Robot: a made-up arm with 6 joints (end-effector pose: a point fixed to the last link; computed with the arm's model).
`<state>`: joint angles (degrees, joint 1 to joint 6).
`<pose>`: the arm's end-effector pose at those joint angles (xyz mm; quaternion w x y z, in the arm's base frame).
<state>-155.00 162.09 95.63 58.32 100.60 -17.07</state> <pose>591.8 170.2 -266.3 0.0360 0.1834 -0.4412 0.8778</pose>
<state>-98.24 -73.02 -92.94 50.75 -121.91 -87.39</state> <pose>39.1 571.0 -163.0 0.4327 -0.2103 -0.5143 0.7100</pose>
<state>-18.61 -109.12 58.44 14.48 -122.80 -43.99</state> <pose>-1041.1 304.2 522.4 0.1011 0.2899 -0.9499 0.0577</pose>
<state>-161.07 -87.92 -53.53 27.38 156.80 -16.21</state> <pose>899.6 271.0 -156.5 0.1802 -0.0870 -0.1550 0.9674</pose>
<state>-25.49 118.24 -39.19 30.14 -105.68 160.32</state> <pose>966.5 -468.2 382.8 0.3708 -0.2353 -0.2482 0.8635</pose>
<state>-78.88 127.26 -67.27 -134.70 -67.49 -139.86</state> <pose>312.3 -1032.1 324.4 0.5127 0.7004 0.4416 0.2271</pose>
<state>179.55 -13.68 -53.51 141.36 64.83 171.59</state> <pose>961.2 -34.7 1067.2 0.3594 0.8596 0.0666 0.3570</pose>
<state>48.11 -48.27 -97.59 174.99 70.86 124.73</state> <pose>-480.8 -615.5 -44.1 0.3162 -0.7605 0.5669 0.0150</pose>
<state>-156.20 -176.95 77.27 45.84 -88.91 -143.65</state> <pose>640.1 319.8 -406.6 0.2540 -0.1367 -0.9090 -0.3010</pose>
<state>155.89 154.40 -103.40 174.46 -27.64 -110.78</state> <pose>-801.1 339.0 326.2 0.2527 0.4415 -0.4536 -0.7318</pose>
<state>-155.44 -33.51 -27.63 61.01 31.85 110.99</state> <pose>1007.4 367.6 1112.4 0.9038 0.0934 0.4175 0.0082</pose>
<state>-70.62 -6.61 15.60 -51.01 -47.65 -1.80</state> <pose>75.7 54.6 1668.3 0.4633 -0.3374 -0.1310 -0.8090</pose>
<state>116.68 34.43 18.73 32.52 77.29 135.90</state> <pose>-490.6 737.7 1233.8 0.4588 -0.0878 -0.8692 -0.1622</pose>
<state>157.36 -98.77 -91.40 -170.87 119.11 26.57</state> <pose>296.2 -145.7 -401.2 0.9025 -0.2198 -0.3689 -0.0338</pose>
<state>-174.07 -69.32 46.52 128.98 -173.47 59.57</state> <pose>760.2 95.8 1120.3 0.1592 -0.7744 -0.5868 0.1749</pose>
